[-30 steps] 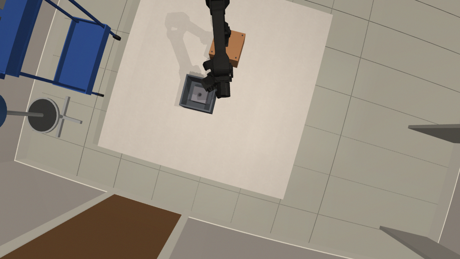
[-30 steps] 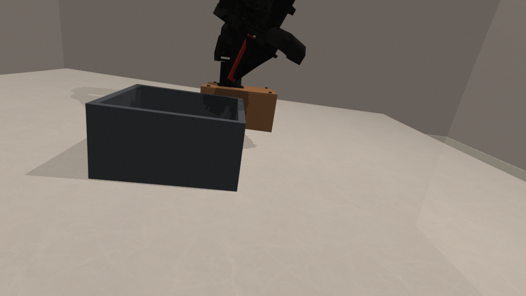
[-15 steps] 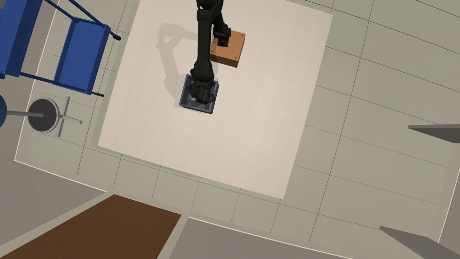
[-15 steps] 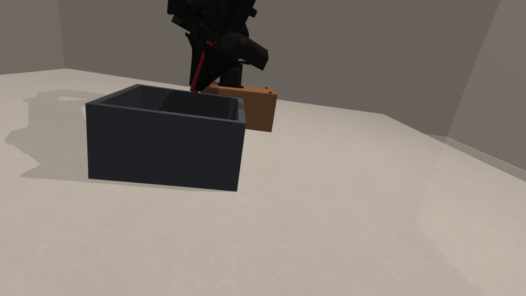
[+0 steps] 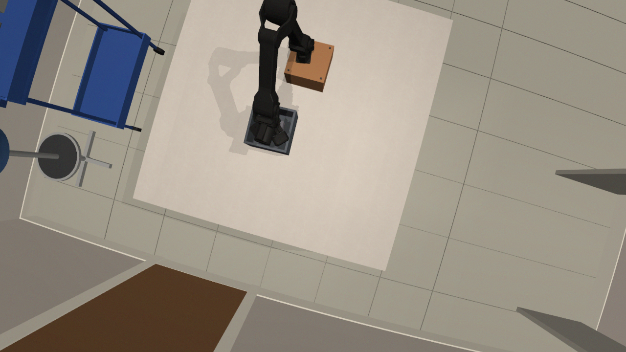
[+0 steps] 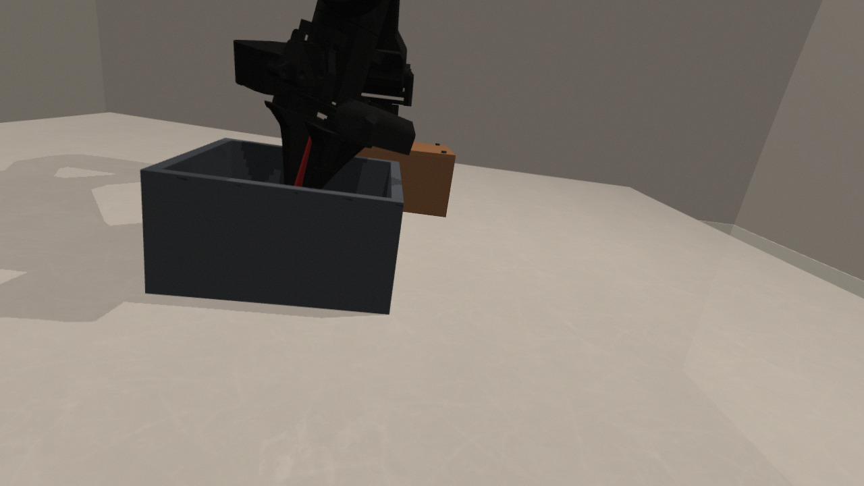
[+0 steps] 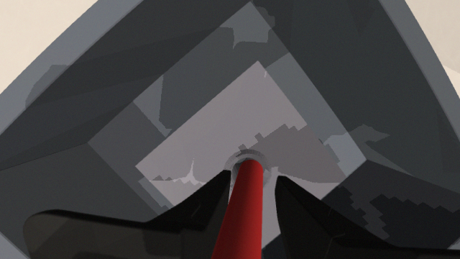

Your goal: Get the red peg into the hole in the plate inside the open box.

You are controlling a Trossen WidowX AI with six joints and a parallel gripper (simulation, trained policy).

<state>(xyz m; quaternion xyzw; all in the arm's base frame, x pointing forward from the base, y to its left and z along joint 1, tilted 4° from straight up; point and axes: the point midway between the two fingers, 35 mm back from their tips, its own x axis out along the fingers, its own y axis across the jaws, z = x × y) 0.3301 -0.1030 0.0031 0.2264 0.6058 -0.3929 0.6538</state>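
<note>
Now: the red peg 1 cm to the left of my gripper tip and 2 cm above it. Round my gripper tip: plate 3 cm below; dark grey box 4 cm below.
</note>
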